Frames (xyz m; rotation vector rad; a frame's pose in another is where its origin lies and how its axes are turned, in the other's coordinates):
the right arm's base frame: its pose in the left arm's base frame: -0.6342 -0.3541 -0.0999 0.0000 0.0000 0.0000
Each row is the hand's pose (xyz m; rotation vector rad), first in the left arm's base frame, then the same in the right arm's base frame.
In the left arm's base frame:
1: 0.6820 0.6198 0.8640 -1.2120 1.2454 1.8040
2: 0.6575 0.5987 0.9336 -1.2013 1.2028 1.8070
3: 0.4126 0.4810 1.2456 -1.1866 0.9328 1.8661
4: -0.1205 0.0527 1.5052 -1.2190 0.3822 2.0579
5: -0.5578 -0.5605 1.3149 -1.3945 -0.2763 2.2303
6: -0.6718 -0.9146 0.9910 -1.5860 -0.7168 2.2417
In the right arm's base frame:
1: 1.3162 0.9739 0.9639 -1.2120 1.2454 1.8040
2: 1.2917 0.9528 1.0335 -1.2013 1.2028 1.8070
3: 1.0468 0.8351 1.3455 -1.1866 0.9328 1.8661
4: 0.5137 0.4068 1.6051 -1.2190 0.3822 2.0579
5: 0.0764 -0.2064 1.4148 -1.3945 -0.2763 2.2303
6: -0.0376 -0.5605 1.0909 -1.5860 -0.7168 2.2417

